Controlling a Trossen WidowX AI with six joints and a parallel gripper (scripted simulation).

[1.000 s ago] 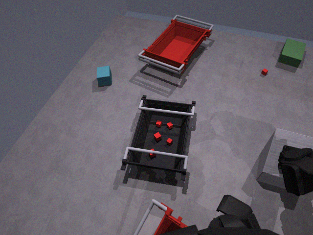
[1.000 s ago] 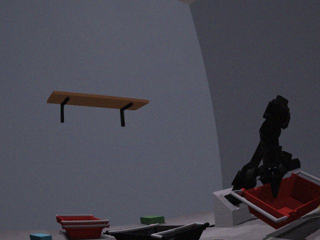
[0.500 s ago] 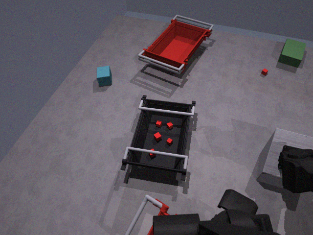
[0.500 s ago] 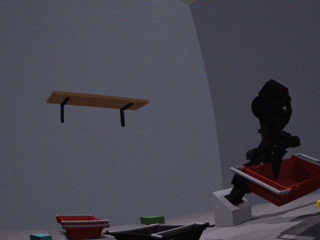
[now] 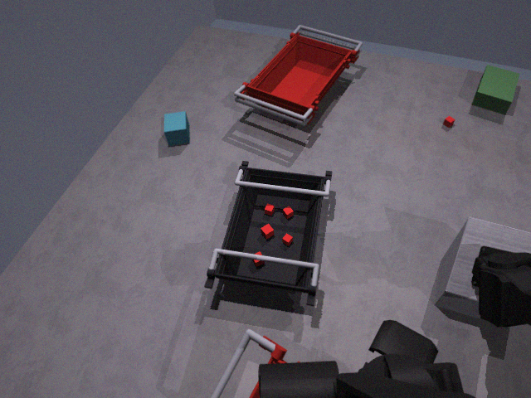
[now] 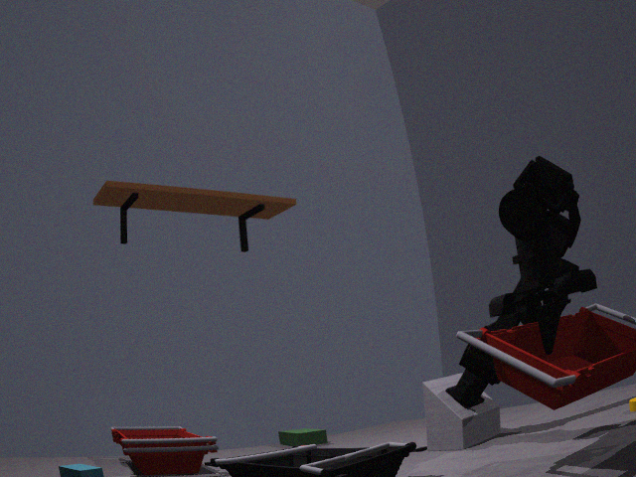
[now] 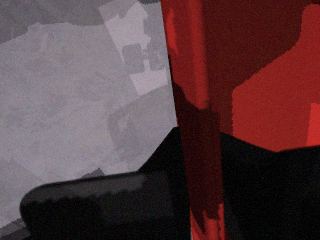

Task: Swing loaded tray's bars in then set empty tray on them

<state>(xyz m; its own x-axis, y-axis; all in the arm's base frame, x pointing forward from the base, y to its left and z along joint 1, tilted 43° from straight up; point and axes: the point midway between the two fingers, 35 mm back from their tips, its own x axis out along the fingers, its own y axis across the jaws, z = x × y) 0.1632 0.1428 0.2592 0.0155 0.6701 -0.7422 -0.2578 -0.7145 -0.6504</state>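
My gripper tip is now 2 cm short of the red tray and 7 cm to the right of it. The rest, counted from my gripper tip: teal cube: 51 cm ahead, 49 cm to the right, 13 cm below; then green cube: 19 cm behind, 84 cm to the right, 13 cm below.
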